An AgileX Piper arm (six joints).
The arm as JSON. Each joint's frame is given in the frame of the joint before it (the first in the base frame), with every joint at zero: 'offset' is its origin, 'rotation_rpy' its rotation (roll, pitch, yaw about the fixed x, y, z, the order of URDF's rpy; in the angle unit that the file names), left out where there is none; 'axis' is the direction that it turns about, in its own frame. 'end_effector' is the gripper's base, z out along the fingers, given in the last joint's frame.
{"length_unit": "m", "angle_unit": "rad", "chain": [
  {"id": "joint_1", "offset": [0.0, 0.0, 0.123], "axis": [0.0, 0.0, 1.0]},
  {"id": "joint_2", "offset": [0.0, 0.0, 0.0], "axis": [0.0, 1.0, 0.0]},
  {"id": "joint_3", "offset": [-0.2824, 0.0, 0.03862], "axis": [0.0, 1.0, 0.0]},
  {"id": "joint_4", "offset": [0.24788, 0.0, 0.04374], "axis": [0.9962, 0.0, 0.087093]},
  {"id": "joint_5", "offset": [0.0, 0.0, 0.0], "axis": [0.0, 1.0, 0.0]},
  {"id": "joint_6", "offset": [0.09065, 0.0, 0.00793], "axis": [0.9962, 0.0, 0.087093]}
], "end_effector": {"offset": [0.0, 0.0, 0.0], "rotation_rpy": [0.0, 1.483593, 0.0]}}
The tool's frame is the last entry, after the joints.
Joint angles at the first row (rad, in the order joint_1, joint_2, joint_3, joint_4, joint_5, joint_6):
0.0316, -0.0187, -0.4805, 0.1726, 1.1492, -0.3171
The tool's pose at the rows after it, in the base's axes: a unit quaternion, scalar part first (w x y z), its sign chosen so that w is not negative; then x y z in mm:
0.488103 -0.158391 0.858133 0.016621 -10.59 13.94 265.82
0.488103 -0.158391 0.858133 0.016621 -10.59 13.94 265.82
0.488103 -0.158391 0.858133 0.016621 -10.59 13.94 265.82
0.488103 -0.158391 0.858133 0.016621 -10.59 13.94 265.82
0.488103 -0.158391 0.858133 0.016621 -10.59 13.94 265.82
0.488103 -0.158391 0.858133 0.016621 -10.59 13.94 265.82
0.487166 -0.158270 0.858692 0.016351 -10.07 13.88 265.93
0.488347 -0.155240 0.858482 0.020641 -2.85 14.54 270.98
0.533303 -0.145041 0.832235 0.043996 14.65 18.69 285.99
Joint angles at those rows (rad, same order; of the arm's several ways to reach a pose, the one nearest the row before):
0.0316, -0.0187, -0.4805, 0.1726, 1.1501, -0.3171
0.0316, -0.0187, -0.4805, 0.1726, 1.1501, -0.3171
0.0316, -0.0187, -0.4805, 0.1726, 1.1501, -0.3171
0.0316, -0.0187, -0.4805, 0.1726, 1.1501, -0.3171
0.0316, -0.0187, -0.4805, 0.1726, 1.1501, -0.3171
0.0316, -0.0187, -0.4805, 0.1726, 1.1501, -0.3171
0.0316, -0.0155, -0.4805, 0.1718, 1.1489, -0.3171
0.0316, 0.0269, -0.4872, 0.1803, 1.1115, -0.3171
0.0315, 0.0994, -0.4928, 0.2493, 0.9469, -0.3346

